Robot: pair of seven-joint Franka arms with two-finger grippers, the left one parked.
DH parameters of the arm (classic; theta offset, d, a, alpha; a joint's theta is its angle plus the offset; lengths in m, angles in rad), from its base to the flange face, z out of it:
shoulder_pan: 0 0.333 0 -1.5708
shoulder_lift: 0 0 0 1.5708
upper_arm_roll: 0 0.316 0.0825 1.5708
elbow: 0 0 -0.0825 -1.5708
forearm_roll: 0 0.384 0 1.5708
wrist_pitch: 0 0 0.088 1.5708
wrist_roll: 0 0.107 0 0
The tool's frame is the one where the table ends.
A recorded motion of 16 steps. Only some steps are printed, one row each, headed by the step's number.
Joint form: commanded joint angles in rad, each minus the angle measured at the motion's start. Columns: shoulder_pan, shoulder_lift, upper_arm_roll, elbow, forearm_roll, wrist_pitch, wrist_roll.
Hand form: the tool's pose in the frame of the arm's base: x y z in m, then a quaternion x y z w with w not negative. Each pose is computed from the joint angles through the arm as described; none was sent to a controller.
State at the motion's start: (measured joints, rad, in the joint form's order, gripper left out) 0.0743 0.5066 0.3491 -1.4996 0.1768 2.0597 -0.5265
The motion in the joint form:
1: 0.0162 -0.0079 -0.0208 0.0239 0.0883 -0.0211 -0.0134
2: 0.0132 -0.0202 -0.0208 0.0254 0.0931 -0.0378 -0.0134
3: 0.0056 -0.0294 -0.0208 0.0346 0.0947 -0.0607 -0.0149
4: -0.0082 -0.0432 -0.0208 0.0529 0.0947 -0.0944 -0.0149
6: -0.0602 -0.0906 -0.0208 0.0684 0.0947 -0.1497 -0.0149
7: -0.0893 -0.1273 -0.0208 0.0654 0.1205 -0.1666 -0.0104
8: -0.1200 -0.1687 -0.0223 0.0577 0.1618 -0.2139 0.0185
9: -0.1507 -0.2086 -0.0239 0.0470 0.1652 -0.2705 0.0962
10: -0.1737 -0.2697 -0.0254 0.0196 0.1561 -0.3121 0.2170
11: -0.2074 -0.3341 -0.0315 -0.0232 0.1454 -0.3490 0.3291
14: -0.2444 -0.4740 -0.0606 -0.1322 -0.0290 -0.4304 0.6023
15: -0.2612 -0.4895 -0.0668 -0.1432 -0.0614 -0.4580 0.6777
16: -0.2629 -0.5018 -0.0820 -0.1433 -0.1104 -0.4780 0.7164
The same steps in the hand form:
1: 0.6517 0.2635 0.4141 -0.90171 -0.38307 -0.05419 0.19298
2: 0.6498 0.2618 0.4217 -0.90135 -0.38343 -0.05294 0.19429
3: 0.6500 0.2570 0.4303 -0.90128 -0.38354 -0.05162 0.19476
4: 0.6514 0.2479 0.4455 -0.90196 -0.38216 -0.05214 0.19416
6: 0.6535 0.2139 0.4795 -0.90833 -0.36871 -0.05981 0.18820
7: 0.6511 0.1969 0.5013 -0.91206 -0.35419 -0.07033 0.19428
8: 0.6434 0.1803 0.5211 -0.91853 -0.32878 -0.06462 0.20985
9: 0.6340 0.1619 0.5362 -0.93354 -0.28716 -0.04536 0.20970
10: 0.6182 0.1486 0.5563 -0.95243 -0.22873 -0.02938 0.19924
11: 0.6021 0.1269 0.5699 -0.96881 -0.16391 -0.01283 0.18540
14: 0.5613 0.0794 0.5844 -0.99667 -0.01568 0.02436 0.07625
15: 0.5557 0.0640 0.5847 -0.99730 0.03122 0.03587 0.05596
16: 0.5517 0.0501 0.5891 -0.99726 0.05704 0.03712 0.02909

